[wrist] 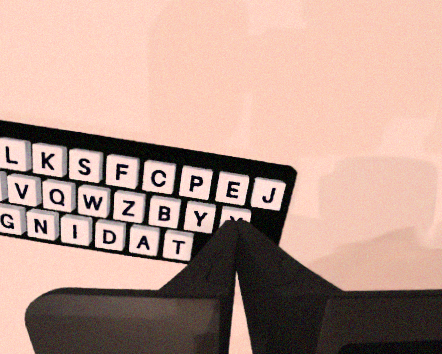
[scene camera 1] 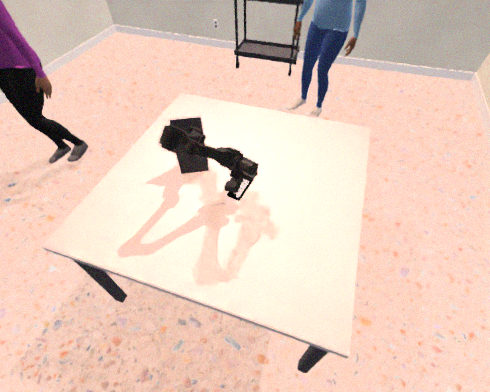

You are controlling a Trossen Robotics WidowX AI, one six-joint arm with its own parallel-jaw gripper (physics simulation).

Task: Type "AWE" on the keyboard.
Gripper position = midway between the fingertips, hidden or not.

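W key (wrist: 92, 200), t key (wrist: 178, 244), e key (wrist: 232, 188). The gripper (wrist: 235, 229).
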